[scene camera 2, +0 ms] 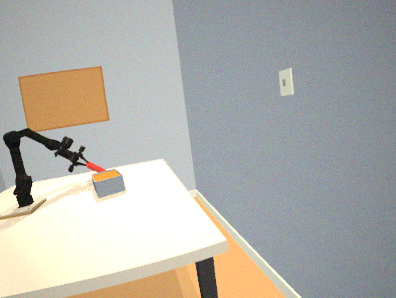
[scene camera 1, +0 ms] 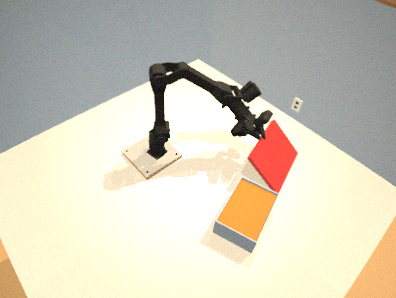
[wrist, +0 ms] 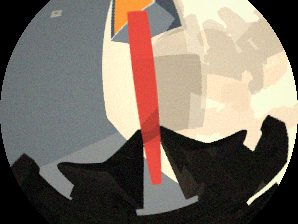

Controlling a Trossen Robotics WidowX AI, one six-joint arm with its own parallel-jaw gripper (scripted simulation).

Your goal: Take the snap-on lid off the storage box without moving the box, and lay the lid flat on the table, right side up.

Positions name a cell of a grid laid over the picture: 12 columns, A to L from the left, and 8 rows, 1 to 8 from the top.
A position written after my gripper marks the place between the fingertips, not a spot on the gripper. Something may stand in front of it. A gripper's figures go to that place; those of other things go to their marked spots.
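Scene:
A red lid (scene camera 1: I5) is 1.13 m from the lens, and my gripper (scene camera 1: H4) is 1.12 m from the lens.

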